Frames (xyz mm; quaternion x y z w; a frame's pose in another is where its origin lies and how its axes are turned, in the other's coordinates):
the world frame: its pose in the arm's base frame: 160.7 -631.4 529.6 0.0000 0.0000 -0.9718 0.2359
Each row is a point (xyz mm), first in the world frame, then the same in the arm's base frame.
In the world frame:
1: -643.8 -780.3 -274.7
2: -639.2 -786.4 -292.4
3: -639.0 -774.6 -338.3
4: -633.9 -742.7 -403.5
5: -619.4 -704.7 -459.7
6: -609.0 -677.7 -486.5
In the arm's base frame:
1: 375.1 357.2 254.9
2: 368.2 360.5 237.2
3: 373.4 350.0 191.3
4: 383.5 319.3 126.1
5: 388.1 278.9 69.9
6: 391.2 250.1 43.1

